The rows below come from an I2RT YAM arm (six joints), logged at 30 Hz.
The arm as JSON. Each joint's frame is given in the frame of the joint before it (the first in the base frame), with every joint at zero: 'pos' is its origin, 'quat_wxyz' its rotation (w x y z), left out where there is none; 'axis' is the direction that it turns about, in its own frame. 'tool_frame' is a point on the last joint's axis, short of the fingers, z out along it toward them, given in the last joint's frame.
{
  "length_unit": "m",
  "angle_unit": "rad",
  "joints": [
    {
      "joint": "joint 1",
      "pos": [
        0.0,
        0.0,
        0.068
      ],
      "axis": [
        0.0,
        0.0,
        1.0
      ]
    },
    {
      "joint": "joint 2",
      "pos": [
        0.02,
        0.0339,
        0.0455
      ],
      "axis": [
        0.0,
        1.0,
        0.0
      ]
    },
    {
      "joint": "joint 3",
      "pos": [
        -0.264,
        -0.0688,
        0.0
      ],
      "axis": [
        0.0,
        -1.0,
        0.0
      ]
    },
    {
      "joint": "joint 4",
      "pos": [
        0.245,
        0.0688,
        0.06
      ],
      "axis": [
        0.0,
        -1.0,
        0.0
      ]
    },
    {
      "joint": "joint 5",
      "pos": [
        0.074,
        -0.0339,
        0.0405
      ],
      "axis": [
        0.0,
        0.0,
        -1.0
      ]
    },
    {
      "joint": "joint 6",
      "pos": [
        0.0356,
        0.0,
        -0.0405
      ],
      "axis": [
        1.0,
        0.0,
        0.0
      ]
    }
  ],
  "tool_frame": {
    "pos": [
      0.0,
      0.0,
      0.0
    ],
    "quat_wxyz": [
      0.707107,
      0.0,
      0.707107,
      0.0
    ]
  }
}
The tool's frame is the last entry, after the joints.
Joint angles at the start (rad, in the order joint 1, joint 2, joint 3, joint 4, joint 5, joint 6):
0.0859 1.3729 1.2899 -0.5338 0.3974 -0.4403
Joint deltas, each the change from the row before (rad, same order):
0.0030 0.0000 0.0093 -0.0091 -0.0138 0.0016
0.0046 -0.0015 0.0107 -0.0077 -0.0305 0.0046
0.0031 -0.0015 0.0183 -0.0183 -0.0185 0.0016
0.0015 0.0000 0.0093 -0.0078 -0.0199 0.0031
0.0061 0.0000 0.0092 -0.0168 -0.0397 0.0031
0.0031 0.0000 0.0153 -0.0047 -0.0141 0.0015
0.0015 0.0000 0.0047 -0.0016 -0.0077 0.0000
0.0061 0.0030 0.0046 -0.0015 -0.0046 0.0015
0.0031 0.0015 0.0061 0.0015 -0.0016 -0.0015
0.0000 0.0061 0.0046 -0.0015 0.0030 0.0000
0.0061 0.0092 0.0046 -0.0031 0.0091 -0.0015
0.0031 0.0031 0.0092 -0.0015 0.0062 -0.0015
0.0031 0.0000 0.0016 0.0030 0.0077 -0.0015
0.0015 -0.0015 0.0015 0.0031 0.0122 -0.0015
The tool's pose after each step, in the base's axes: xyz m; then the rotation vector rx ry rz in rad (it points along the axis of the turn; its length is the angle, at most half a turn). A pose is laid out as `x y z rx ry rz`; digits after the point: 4 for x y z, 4 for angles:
0.3041 0.0137 0.3523 -0.3590 2.1729 -0.6162
0.3037 0.0161 0.3554 -0.3747 2.1656 -0.5776
0.3025 0.0176 0.3602 -0.3863 2.1620 -0.5547
0.3022 0.0187 0.3625 -0.3954 2.1587 -0.5304
0.3013 0.0218 0.3639 -0.4241 2.1605 -0.4820
0.3011 0.0232 0.3685 -0.4298 2.1483 -0.4641
0.3010 0.0239 0.3699 -0.4346 2.1441 -0.4549
0.3016 0.0260 0.3704 -0.4420 2.1418 -0.4456
0.3020 0.0270 0.3722 -0.4455 2.1347 -0.4430
0.3034 0.0271 0.3719 -0.4449 2.1378 -0.4462
0.3054 0.0289 0.3705 -0.4507 2.1440 -0.4535
0.3060 0.0297 0.3726 -0.4503 2.1392 -0.4593
0.3061 0.0304 0.3735 -0.4490 2.1346 -0.4668
0.3058 0.0304 0.3747 -0.4428 2.1295 -0.4799

